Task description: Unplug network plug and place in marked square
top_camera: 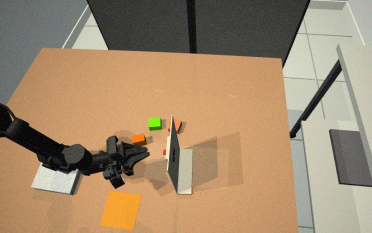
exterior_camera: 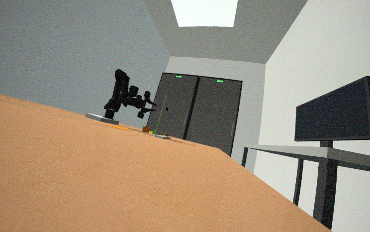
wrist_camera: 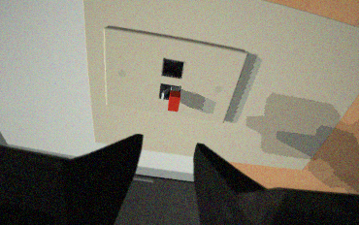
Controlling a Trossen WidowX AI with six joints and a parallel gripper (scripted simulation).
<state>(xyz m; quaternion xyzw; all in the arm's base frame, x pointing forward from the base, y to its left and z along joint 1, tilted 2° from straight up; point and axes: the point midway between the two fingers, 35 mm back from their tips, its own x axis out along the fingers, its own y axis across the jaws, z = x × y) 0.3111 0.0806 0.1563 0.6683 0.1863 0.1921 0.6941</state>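
The network plug lies 60 mm ahead of my gripper tip and 20 mm to the left of it. Also, from my gripper tip: upright panel (80 mm ahead, 60 mm below, 20 mm to the left); orange marked square (180 mm below, 170 mm to the right, 70 mm behind).
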